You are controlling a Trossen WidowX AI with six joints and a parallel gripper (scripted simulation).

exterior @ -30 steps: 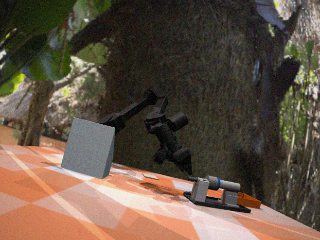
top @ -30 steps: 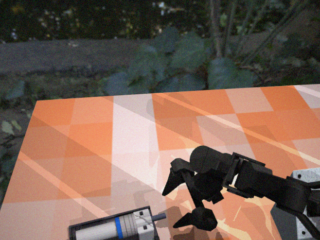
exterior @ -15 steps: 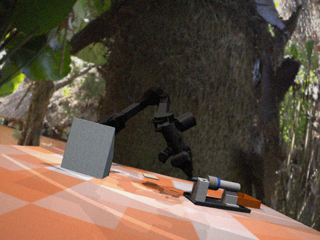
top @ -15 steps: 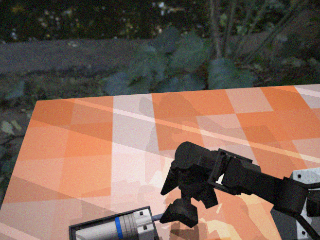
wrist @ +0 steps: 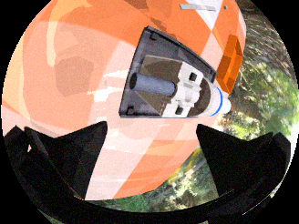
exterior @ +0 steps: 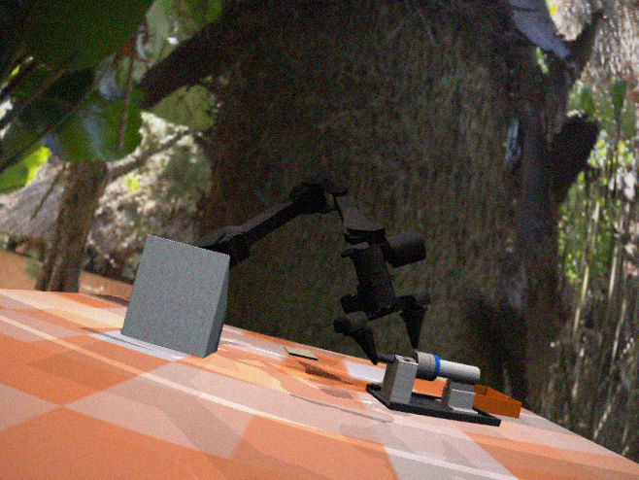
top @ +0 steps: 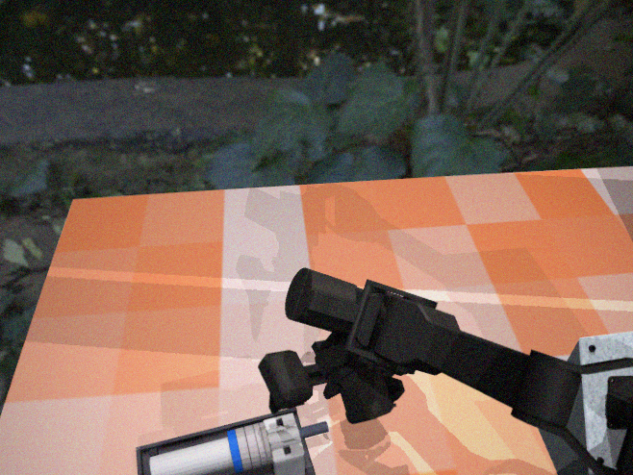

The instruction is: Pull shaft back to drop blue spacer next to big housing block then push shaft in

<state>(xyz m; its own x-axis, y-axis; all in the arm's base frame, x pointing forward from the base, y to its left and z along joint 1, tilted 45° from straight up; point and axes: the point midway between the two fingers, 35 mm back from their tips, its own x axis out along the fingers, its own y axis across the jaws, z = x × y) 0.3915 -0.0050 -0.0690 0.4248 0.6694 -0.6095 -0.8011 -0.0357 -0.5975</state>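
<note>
Now: the thin dark shaft 50 mm to the left of my gripper tip, 40 mm ahead of it and 10 mm below it. Also, from my gripper tip: blue spacer: 80 mm ahead, 60 mm to the left, 10 mm below; then small flat plate: 430 mm to the left, 200 mm behind, 90 mm below; then orange tray: 260 mm ahead, 250 mm to the left, 80 mm below.
</note>
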